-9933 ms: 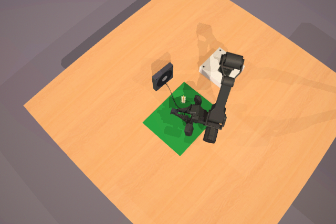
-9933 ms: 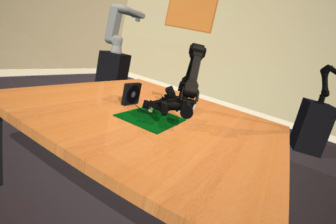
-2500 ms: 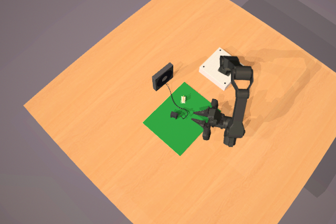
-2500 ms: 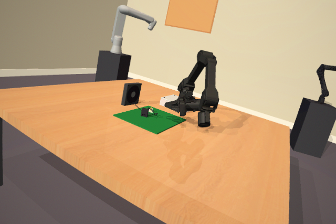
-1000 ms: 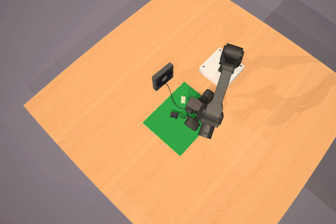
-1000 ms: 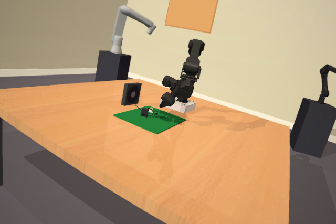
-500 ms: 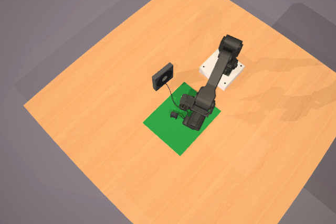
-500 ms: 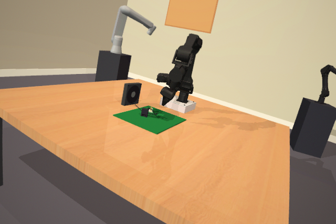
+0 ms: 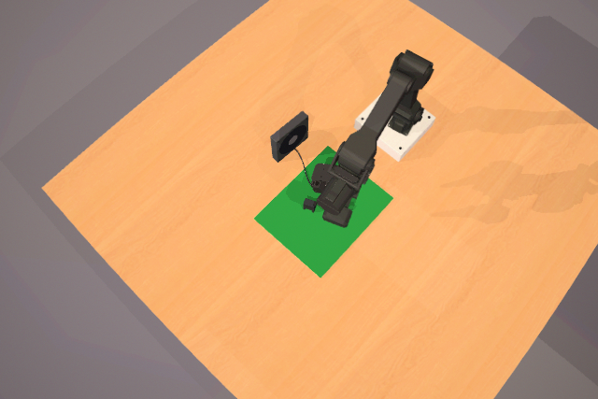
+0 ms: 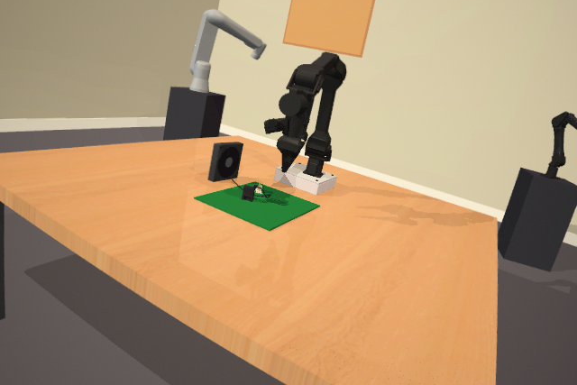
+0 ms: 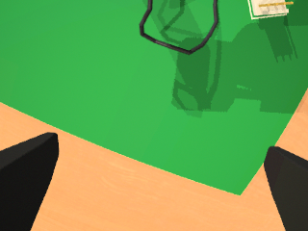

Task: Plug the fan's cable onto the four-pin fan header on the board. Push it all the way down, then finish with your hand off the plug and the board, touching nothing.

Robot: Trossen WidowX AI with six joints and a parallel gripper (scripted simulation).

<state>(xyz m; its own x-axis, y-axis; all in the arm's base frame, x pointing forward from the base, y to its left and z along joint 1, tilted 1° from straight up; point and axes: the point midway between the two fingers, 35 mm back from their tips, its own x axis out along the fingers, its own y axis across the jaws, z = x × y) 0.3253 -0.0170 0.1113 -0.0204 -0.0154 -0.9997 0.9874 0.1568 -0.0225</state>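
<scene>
Right now my gripper tip is 2 cm short of the dark plug, 9 cm to the left of it and 10 cm above it. Also, from my gripper tip: black fan 11 cm behind, 22 cm to the right, 6 cm below; then green board 5 cm to the right, 13 cm below; then white four-pin fan header 8 cm behind, 9 cm to the right, 12 cm below.
</scene>
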